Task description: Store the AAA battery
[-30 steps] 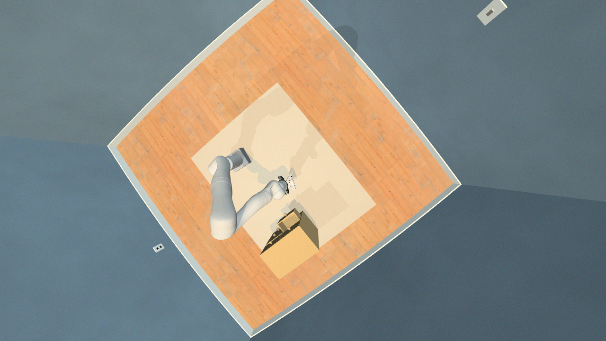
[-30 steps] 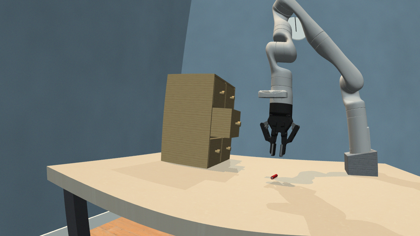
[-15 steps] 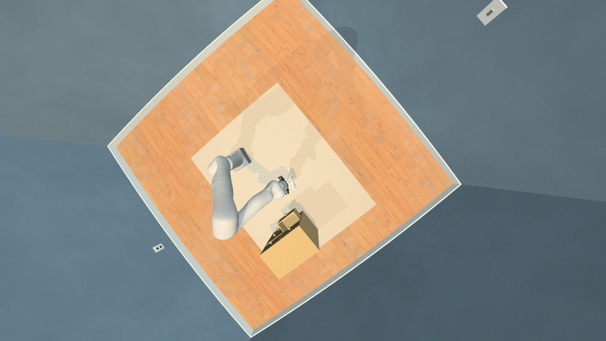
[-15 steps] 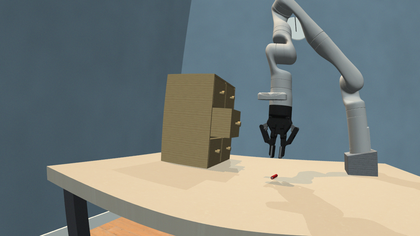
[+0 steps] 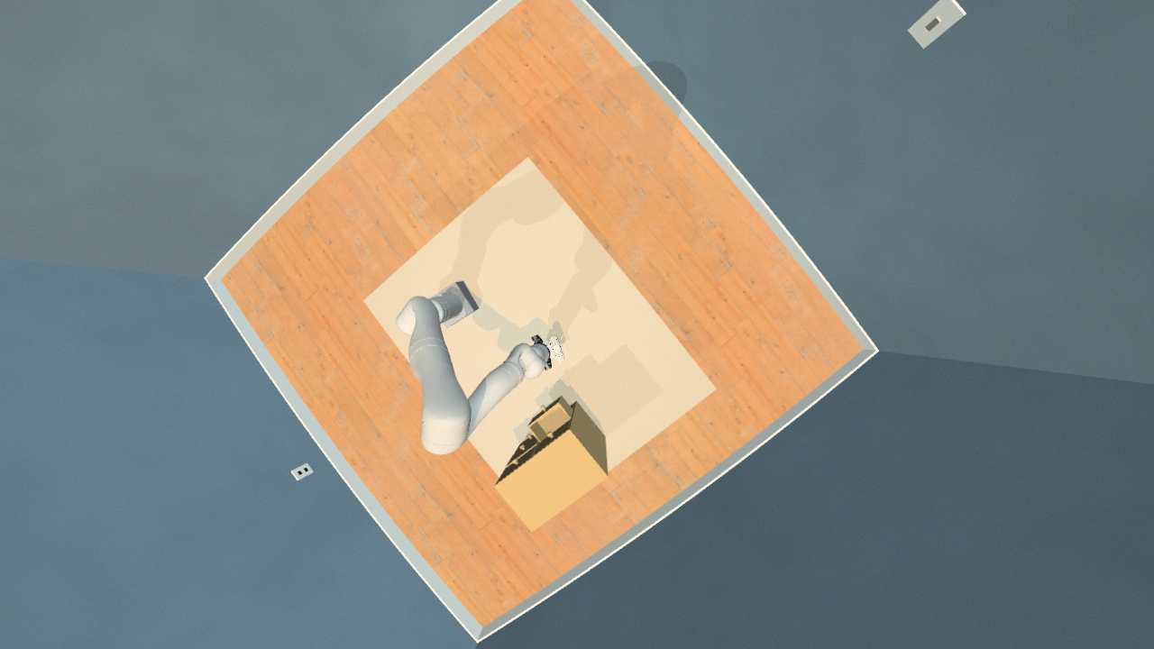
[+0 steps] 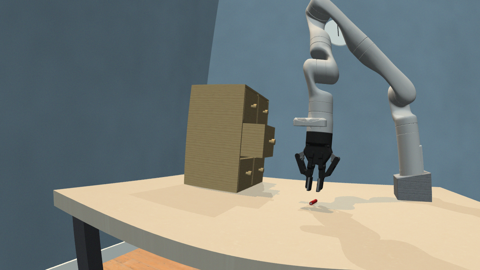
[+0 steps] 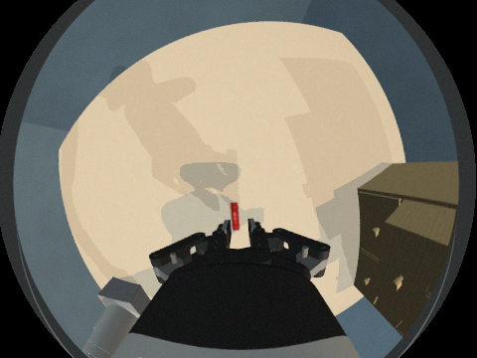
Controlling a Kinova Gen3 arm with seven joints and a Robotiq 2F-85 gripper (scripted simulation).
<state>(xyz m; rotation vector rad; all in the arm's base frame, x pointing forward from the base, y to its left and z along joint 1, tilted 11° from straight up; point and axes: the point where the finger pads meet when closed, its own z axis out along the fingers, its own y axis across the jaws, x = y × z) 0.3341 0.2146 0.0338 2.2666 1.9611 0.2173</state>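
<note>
My hand is 5 cm above the red AAA battery and 1 cm past it.
</note>
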